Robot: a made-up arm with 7 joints. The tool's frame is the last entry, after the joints. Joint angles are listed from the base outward. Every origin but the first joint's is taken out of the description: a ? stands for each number. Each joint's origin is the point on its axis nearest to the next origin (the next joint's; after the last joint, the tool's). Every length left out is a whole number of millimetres.
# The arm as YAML. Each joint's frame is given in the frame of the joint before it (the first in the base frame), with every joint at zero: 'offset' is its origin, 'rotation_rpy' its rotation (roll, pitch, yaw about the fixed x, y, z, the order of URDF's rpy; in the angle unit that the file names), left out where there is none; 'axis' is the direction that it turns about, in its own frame. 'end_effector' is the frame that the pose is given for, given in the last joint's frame.
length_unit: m
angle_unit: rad
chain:
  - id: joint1
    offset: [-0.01, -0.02, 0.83]
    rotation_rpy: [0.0, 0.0, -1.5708]
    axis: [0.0, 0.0, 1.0]
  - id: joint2
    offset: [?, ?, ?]
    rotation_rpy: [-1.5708, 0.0, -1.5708]
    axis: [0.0, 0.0, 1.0]
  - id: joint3
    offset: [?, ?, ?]
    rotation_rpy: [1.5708, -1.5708, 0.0]
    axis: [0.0, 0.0, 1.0]
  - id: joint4
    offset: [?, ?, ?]
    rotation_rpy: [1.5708, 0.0, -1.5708]
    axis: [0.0, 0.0, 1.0]
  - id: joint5
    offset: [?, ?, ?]
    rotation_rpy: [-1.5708, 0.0, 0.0]
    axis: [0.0, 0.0, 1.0]
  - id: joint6
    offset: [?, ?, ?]
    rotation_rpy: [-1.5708, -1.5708, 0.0]
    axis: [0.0, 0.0, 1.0]
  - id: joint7
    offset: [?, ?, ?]
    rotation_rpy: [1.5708, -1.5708, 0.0]
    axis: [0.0, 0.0, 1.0]
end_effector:
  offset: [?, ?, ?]
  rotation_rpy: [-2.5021, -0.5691, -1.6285]
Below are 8 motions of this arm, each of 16 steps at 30 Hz.
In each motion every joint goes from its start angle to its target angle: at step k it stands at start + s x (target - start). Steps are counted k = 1, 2, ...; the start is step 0. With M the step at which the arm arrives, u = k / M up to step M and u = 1 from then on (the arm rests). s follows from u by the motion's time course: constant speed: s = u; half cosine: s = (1 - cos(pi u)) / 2; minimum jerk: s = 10 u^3 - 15 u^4 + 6 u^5.
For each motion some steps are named. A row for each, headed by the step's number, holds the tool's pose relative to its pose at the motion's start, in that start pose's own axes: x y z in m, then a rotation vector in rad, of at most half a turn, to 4 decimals.
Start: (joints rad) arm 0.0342 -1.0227 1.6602 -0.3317 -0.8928 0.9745 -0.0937
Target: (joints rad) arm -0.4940 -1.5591 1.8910 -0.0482 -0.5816 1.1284 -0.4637
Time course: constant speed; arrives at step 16
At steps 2, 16:
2: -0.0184 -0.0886 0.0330 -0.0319 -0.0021 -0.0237
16: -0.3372 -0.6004 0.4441 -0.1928 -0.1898 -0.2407

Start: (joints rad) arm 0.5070 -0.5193 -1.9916 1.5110 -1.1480 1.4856 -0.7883
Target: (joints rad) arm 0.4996 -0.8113 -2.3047 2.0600 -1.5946 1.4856 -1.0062
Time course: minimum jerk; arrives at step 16
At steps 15, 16:
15: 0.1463 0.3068 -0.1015 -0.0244 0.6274 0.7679
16: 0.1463 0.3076 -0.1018 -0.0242 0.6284 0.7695

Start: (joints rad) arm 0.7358 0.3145 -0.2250 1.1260 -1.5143 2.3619 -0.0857
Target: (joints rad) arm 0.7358 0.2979 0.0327 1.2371 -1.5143 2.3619 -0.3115
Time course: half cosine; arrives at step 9
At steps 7, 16:
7: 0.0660 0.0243 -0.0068 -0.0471 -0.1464 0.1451
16: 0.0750 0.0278 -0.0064 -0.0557 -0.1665 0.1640

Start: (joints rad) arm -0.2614 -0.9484 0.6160 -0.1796 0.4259 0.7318 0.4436
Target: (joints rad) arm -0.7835 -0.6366 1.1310 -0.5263 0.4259 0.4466 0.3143
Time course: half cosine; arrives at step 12
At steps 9, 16:
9: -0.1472 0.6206 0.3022 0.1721 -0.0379 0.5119
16: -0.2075 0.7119 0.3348 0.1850 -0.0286 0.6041

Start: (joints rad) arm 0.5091 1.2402 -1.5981 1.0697 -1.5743 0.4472 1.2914
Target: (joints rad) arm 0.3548 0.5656 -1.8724 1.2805 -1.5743 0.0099 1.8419
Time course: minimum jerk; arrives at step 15
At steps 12, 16:
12: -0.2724 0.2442 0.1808 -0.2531 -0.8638 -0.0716
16: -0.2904 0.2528 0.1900 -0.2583 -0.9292 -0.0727

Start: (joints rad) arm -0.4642 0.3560 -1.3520 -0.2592 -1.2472 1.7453 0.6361
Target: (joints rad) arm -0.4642 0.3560 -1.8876 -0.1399 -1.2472 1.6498 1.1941
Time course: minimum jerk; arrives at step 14
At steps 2, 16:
2: 0.0004 0.0035 -0.0039 0.0049 0.0032 -0.0011
16: -0.0462 0.1283 -0.1695 0.1243 0.1508 -0.0917

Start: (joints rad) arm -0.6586 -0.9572 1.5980 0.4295 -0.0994 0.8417 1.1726
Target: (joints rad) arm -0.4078 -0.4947 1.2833 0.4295 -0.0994 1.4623 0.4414
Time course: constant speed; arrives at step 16
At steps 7, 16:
7: -0.2023 -0.0051 -0.1746 -0.1113 0.2728 0.4953
16: -0.5237 -0.0255 -0.3056 -0.1431 0.5666 1.1728

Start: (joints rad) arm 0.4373 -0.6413 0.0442 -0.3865 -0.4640 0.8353 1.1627
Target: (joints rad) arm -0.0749 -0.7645 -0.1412 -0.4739 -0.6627 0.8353 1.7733
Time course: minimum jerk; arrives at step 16
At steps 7, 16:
7: 0.0129 -0.0201 0.0316 -0.0864 -0.2003 0.0845
16: 0.0328 -0.0681 0.0850 -0.1565 -0.4898 0.2817

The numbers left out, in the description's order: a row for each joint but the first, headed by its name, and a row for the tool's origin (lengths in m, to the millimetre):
joint2: 0.05 0.02 0.0
joint3: 0.0 -0.65 0.0
joint4: -0.04 0.01 0.0
joint5: 0.0 0.5 0.0
joint6: -0.01 0.17 0.0
joint7: 0.2 -0.02 0.0
tool: 0.0 -0.03 0.0

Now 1 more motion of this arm.
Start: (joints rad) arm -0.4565 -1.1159 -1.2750 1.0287 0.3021 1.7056 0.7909
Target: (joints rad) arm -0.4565 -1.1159 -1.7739 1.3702 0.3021 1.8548 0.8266
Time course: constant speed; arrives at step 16
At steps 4, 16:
4: 0.0103 -0.0154 0.0546 -0.1186 -0.0532 0.0485
16: 0.0271 -0.0122 0.2434 -0.4627 -0.2456 0.1924

